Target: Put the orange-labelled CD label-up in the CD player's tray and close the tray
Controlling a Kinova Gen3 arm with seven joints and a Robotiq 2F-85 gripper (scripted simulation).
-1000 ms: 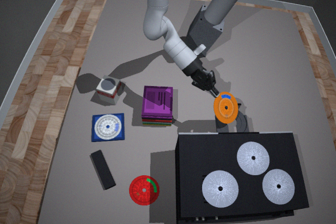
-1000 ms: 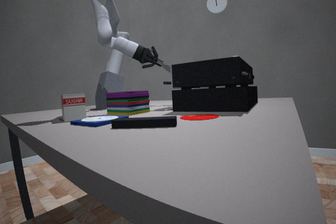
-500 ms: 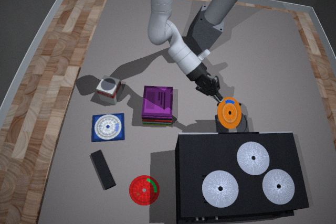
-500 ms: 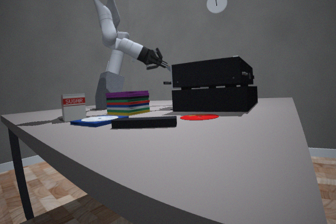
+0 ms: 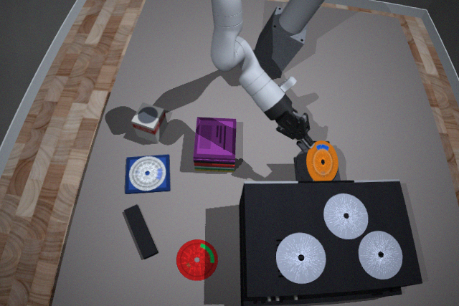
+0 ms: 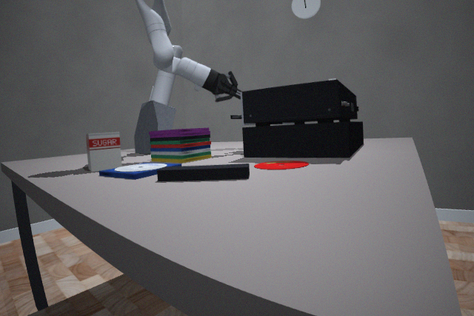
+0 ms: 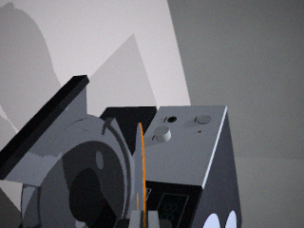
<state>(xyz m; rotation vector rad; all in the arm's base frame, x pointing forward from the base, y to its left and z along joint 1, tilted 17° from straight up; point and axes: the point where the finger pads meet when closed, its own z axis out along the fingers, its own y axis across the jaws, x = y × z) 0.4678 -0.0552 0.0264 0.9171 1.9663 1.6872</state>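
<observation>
My hand is 5 cm to the right of the orange-labelled CD, 5 cm short of it and 4 cm above it. Also, from my hand: black box (26 cm ahead, 17 cm below, 2 cm to the left); sugar box (45 cm to the right, 19 cm behind, 16 cm below); purple case (24 cm to the right, 12 cm below, 10 cm behind).
</observation>
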